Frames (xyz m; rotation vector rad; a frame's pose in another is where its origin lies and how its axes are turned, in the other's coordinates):
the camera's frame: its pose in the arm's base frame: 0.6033 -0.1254 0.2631 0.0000 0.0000 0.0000
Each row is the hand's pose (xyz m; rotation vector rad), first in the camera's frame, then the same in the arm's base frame.
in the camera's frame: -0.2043 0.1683 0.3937 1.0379 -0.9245 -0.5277
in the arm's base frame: 0.3990 0.0429 0.6568 1.0379 -0.9245 -0.5277
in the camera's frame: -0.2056 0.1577 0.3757 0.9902 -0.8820 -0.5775
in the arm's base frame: 0.3977 0.0323 0.6388 0.9902 -0.8820 -0.5775
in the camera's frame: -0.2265 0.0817 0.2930 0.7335 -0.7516 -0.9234
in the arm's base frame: 0.3768 -0.0437 0.5561 0.7335 -0.7516 -0.9234
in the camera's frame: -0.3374 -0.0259 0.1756 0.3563 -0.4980 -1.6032
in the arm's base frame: 0.2659 -0.1513 0.4387 0.3563 -0.4980 -1.6032
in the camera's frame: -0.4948 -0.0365 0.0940 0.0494 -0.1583 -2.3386
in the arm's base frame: 0.1085 -0.1619 0.3571 0.0494 -0.1583 -2.3386
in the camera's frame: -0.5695 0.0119 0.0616 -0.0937 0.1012 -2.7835
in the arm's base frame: 0.0338 -0.1135 0.3247 -0.0937 0.1012 -2.7835
